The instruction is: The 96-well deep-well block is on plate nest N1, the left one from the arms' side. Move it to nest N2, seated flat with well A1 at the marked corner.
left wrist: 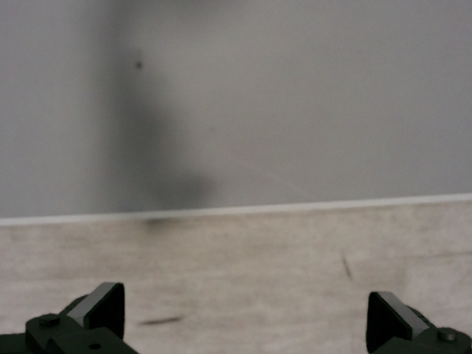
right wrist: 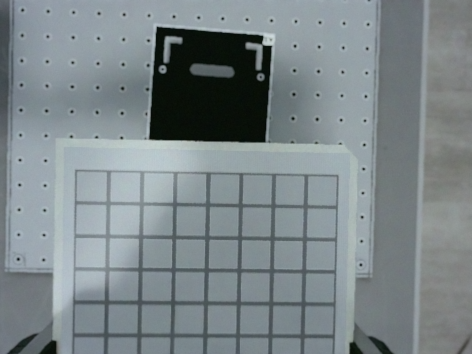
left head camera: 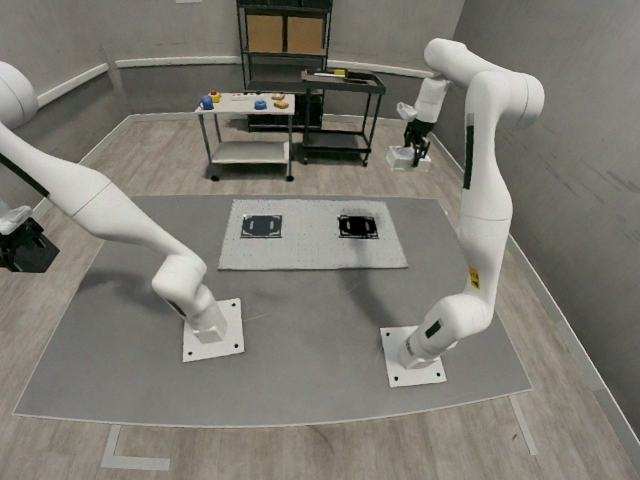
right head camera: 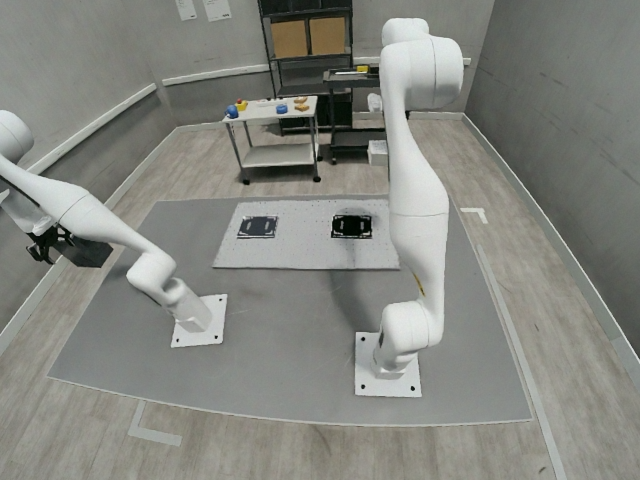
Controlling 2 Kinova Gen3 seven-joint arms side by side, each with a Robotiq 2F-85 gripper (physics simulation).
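Places are measured from the left arm's base along level axes (x up, y right, z ahead), in millimetres.
Where they show: left gripper, fingertip midpoint: (left wrist: 245, 315) (left head camera: 31, 258) (right head camera: 63, 254); right gripper, fingertip midpoint: (right wrist: 206, 348) (left head camera: 408, 159); left arm's base at its link origin: (left head camera: 213, 328) (right head camera: 199, 319); right arm's base at its link origin: (left head camera: 412, 354) (right head camera: 386, 362).
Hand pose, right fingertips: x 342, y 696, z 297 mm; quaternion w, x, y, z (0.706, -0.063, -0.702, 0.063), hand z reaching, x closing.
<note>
Each offset is from my right fingertips to the top centre of the thing. Level surfaces: height alone.
The white deep-well block @[dy -4, dx +24, dz +1 mm] (left head camera: 398, 161) (right head camera: 377, 153) (right wrist: 205, 250) is held in the air by my right gripper (left head camera: 417, 152) (right wrist: 202, 345), which is shut on it. In the right wrist view the block's cut corner is at the upper right. Below and beyond it is black nest N2 @[dy -116, dx -313, dz +15 mm] (left head camera: 356, 227) (right head camera: 351, 225) (right wrist: 210, 110), partly hidden by the block, with a small white label at its upper right corner. Nest N1 @[dy -500, dx -313, dz +88 mm] (left head camera: 262, 225) (right head camera: 257, 226) is bare. My left gripper (left wrist: 245, 315) is open and empty, far to the left of the nests.
Both nests lie on a light perforated board @[dx -329 mm] (left head camera: 310, 255) (right head camera: 305, 255) (right wrist: 320, 70) on the grey table @[dx -342 mm] (left head camera: 299, 361). A dark box-like shape (left head camera: 38, 253) (right head camera: 85, 252) shows by the left gripper. A white cart (left head camera: 250, 153) and a black trolley (left head camera: 338, 149) stand beyond the table.
</note>
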